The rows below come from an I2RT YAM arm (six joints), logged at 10 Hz.
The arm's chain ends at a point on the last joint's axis. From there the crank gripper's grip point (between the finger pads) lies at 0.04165 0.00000 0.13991 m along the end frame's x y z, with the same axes.
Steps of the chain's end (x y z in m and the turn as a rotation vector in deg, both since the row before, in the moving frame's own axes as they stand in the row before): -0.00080 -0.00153 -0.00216 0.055 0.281 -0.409; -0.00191 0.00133 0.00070 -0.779 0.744 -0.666; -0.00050 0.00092 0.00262 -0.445 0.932 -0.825; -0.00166 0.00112 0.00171 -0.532 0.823 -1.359; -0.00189 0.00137 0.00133 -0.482 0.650 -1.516; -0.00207 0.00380 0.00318 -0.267 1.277 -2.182; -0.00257 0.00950 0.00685 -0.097 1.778 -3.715; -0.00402 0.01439 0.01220 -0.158 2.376 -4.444
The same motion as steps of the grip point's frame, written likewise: -0.00012 -0.00196 -0.00237 0.055 0.281 -0.409; -0.00009 0.00273 0.00014 -0.779 0.744 -0.666; 0.00177 0.00139 0.00192 -0.445 0.932 -0.825; 0.00035 0.00140 0.00110 -0.532 0.823 -1.359; -0.00030 0.00142 0.00085 -0.482 0.650 -1.516; 0.00102 0.00280 0.00222 -0.267 1.277 -2.182; 0.00167 0.00690 0.00549 -0.097 1.778 -3.715; 0.00163 0.01132 0.01036 -0.158 2.376 -4.444
